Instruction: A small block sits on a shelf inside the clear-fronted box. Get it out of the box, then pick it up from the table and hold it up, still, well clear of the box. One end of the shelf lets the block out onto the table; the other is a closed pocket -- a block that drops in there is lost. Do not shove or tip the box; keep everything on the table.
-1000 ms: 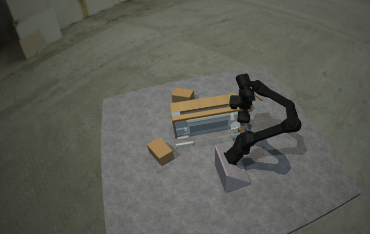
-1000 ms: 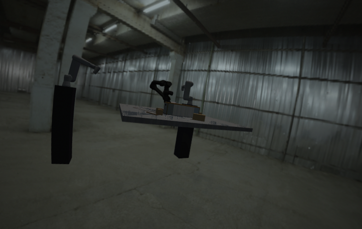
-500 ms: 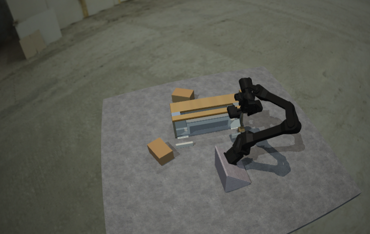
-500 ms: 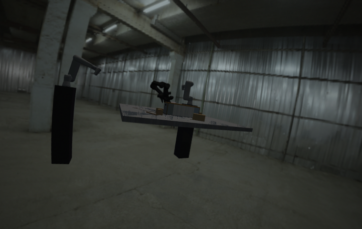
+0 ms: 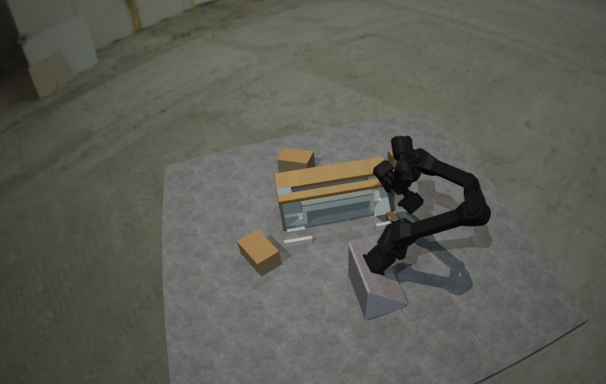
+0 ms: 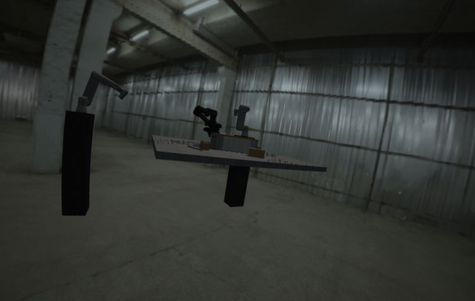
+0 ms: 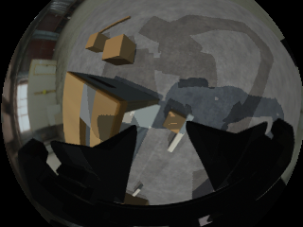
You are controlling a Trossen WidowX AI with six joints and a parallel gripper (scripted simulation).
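Now: the small tan block 10 mm behind my gripper tip, 10 mm to the left of it and 80 mm below it. From my gripper tip the other things lie so: box (100 mm ahead, 160 mm to the left, 30 mm below); thin wooden stick (280 mm ahead, 230 mm to the right, 90 mm below).
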